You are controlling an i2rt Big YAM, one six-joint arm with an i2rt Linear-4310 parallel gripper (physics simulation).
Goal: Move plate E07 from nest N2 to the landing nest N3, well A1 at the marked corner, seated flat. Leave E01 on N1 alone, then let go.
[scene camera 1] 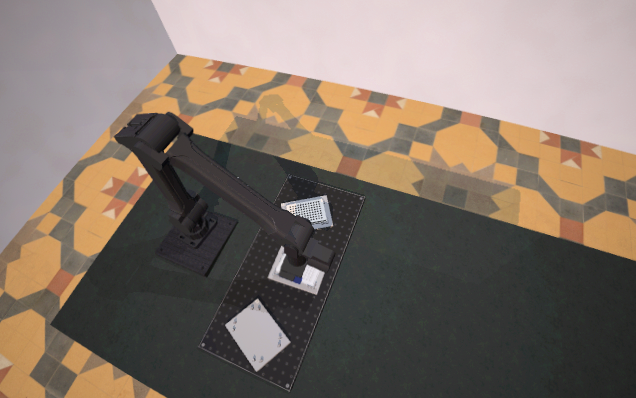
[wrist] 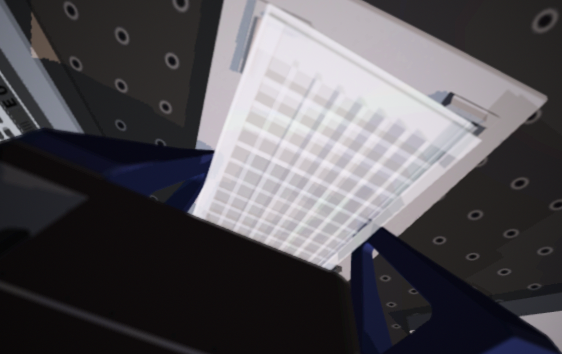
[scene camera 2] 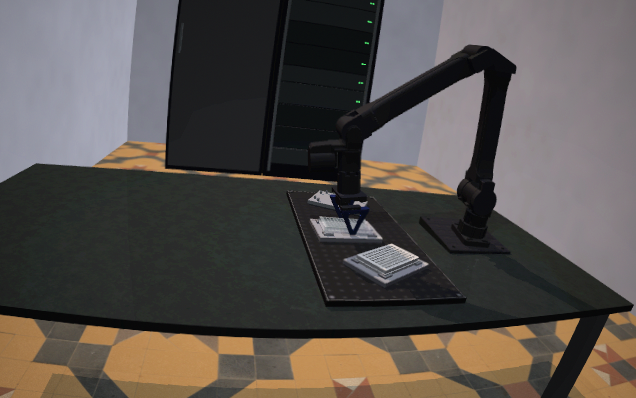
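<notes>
Plate E07 (scene camera 1: 312, 276) (scene camera 2: 330, 224) (wrist: 320, 165), a clear-white well plate, lies in nest N2 (scene camera 1: 314, 291) (scene camera 2: 345, 240) (wrist: 505, 95), the middle one. My gripper (scene camera 2: 348, 226) (wrist: 289, 195) points down over it, its blue fingers against the plate's two long sides, shut on it. In scene camera 1 the arm hides much of the plate and the fingers. Landing nest N3 (scene camera 1: 257, 334) (scene camera 2: 319, 200) is a bare pale block with small corner posts; its corner mark is not readable. Plate E01 (scene camera 1: 307, 211) (scene camera 2: 388, 257) sits on nest N1 (scene camera 1: 328, 223) (scene camera 2: 384, 281).
The three nests stand at different angles on a black perforated board (scene camera 1: 300, 325) (scene camera 2: 350, 295) on the dark green table (scene camera 1: 450, 310) (scene camera 2: 150, 265). The arm's base plate (scene camera 1: 175, 250) (scene camera 2: 495, 245) stands beside the board. A dark cabinet (scene camera 2: 220, 85) stands behind the table.
</notes>
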